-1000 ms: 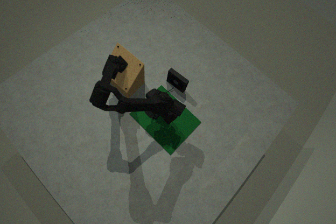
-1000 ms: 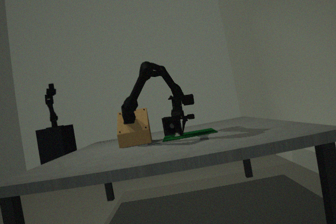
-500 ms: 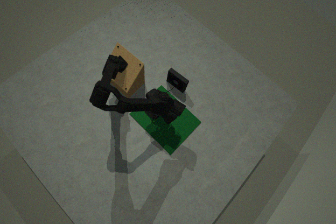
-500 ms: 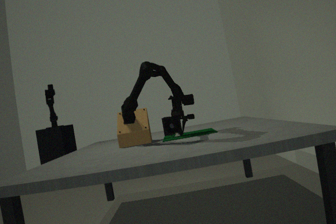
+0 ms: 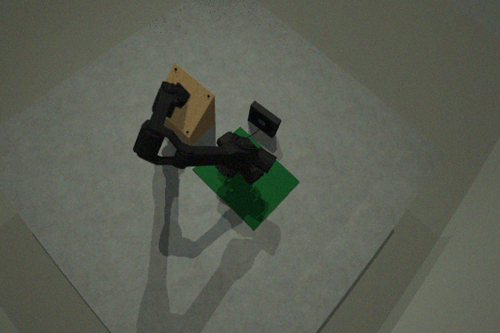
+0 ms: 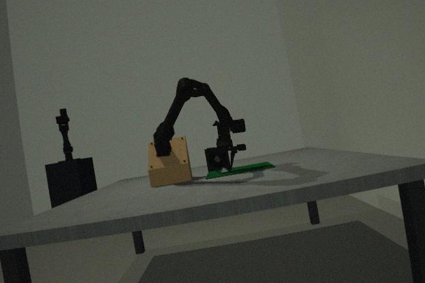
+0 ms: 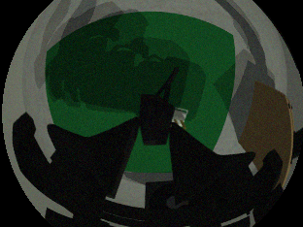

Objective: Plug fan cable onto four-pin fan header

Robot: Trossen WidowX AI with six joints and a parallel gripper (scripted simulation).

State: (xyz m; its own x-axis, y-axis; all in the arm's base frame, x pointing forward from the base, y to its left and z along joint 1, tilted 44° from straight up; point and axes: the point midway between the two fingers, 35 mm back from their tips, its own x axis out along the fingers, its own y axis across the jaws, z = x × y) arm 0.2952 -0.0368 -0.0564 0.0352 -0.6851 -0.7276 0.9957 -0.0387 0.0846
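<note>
Now: the dark plug 1 cm to the right of my gripper tip and 1 cm above it. Also, from my gripper tip: black fan (5 cm behind, 17 cm to the left, 4 cm above); green board (5 cm ahead, 3 cm below).
</note>
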